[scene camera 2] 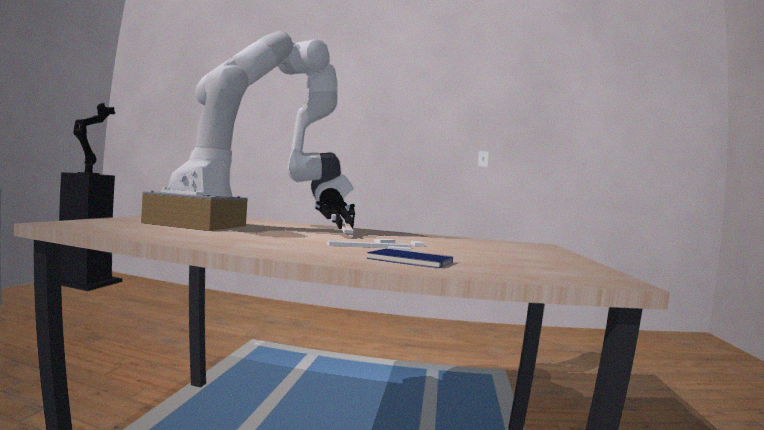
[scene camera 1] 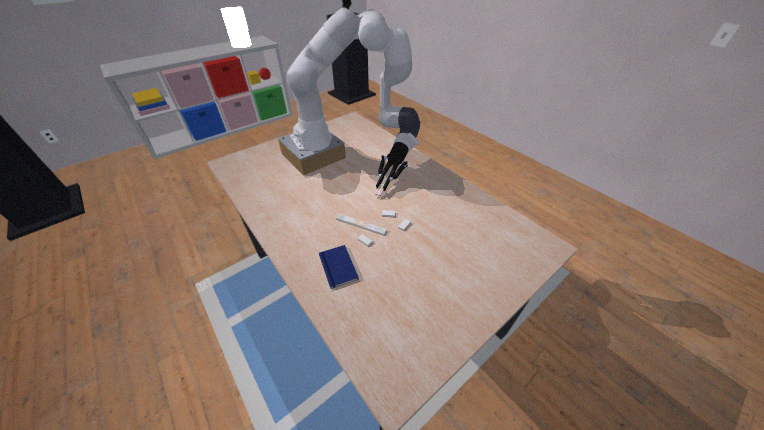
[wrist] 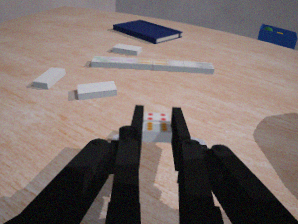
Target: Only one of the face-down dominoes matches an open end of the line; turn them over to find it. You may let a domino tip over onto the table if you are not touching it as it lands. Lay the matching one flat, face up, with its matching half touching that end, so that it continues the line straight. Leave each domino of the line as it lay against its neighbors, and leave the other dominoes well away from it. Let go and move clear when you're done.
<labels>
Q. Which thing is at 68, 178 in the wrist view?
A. The gripper.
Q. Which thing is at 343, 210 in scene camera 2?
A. The gripper.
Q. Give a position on a domino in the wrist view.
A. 156, 127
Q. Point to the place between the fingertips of the gripper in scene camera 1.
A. At 380, 188
</labels>
